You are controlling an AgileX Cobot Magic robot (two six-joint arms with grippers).
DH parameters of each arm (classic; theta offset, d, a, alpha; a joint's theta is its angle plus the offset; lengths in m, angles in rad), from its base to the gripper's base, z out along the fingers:
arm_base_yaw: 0 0.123 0 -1.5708
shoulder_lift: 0.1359 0 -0.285 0
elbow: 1.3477 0 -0.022 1.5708
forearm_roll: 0 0.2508 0 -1.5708
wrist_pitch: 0 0 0.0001 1.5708
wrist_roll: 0 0.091 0 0
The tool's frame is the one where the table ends.
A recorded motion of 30 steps. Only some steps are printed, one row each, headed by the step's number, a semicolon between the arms.
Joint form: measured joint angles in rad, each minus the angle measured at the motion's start. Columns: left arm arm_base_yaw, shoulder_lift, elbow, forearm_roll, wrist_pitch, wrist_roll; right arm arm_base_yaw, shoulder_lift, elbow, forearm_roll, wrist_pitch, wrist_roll.
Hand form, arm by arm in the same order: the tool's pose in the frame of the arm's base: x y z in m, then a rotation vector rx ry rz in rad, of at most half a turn. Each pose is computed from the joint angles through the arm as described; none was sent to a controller.
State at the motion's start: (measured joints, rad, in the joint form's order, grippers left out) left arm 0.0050 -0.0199 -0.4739 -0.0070 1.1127 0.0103; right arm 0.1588 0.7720 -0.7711 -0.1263 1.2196 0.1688
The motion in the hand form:
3: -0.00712 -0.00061 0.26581 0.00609 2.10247 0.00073; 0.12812 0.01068 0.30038 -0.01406 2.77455 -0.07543
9: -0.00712 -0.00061 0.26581 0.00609 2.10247 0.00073; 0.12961 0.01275 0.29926 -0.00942 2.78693 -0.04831
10: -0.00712 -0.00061 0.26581 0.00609 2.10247 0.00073; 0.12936 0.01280 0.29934 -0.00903 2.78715 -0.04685
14: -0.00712 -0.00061 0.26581 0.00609 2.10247 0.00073; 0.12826 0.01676 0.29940 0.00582 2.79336 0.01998
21: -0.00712 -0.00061 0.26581 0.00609 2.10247 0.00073; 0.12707 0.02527 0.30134 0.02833 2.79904 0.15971
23: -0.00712 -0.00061 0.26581 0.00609 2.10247 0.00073; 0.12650 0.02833 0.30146 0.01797 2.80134 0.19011
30: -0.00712 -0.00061 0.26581 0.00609 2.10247 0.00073; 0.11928 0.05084 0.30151 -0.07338 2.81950 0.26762
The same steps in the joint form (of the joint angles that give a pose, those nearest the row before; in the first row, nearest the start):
3: 0.0000 0.0000 0.0000 0.0000 0.0000 0.0000; 0.0000 0.0924 -0.0077 0.0124 0.0000 0.0000
9: 0.0000 0.0000 0.0000 0.0000 0.0000 0.0000; 0.0000 0.1022 -0.0088 0.0337 0.0000 0.0000
10: 0.0000 0.0000 0.0000 0.0000 0.0000 0.0000; 0.0000 0.1013 -0.0088 0.0347 0.0009 0.0000
14: 0.0000 0.0000 0.0000 0.0000 0.0000 0.0000; 0.0000 0.0990 -0.0091 0.0827 0.0018 0.0019
21: 0.0000 0.0000 0.0000 0.0000 0.0000 0.0000; 0.0000 0.0981 -0.0155 0.1830 0.0028 0.0004
23: 0.0000 0.0000 0.0000 0.0000 0.0000 0.0000; 0.0109 0.0981 -0.0155 0.2031 0.0028 0.0003
30: 0.0000 0.0000 0.0000 0.0000 0.0000 0.0000; 0.1888 0.0981 -0.0155 0.2101 0.0028 0.1122

